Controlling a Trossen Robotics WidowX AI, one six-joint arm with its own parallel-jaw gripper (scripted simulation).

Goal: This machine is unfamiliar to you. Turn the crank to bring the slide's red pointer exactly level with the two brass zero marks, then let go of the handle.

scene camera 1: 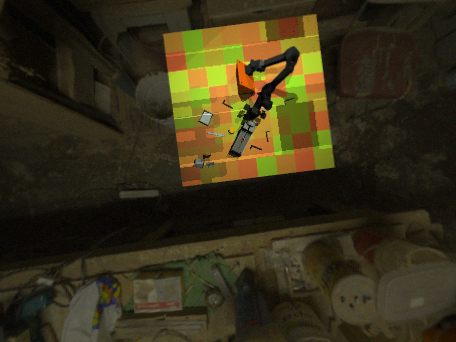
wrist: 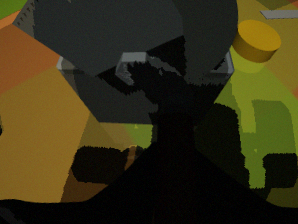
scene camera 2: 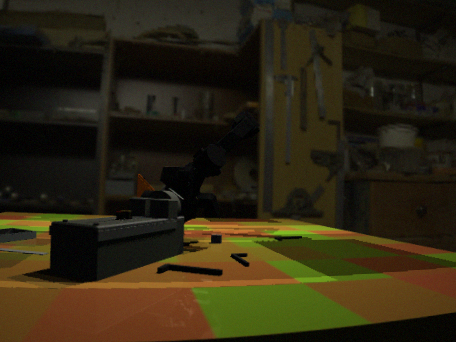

Labels:
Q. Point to a yellow disc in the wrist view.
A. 255,41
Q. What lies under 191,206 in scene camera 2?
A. The gripper.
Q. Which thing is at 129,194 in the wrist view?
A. The gripper.

